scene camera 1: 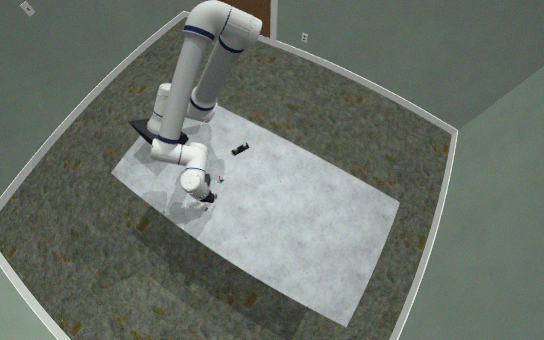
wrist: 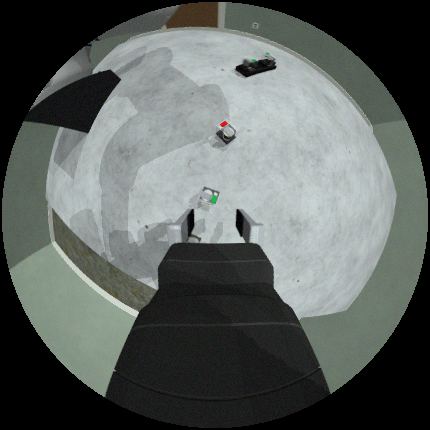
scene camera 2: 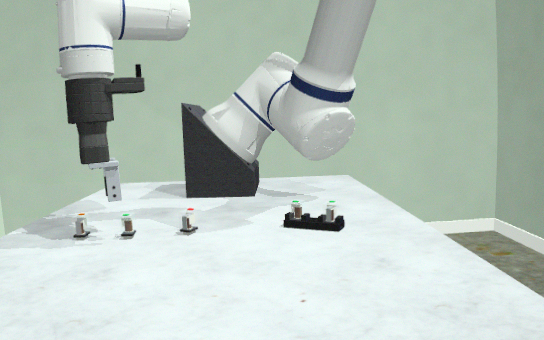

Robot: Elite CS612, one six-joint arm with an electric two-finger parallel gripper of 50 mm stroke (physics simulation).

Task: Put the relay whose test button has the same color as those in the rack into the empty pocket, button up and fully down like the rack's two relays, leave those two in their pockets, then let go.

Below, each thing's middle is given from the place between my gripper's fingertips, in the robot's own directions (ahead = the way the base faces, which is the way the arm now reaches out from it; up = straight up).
My gripper is now 35 cm to the right of the black rack (scene camera 2: 307, 222), 6 cm above it and 5 cm past it.
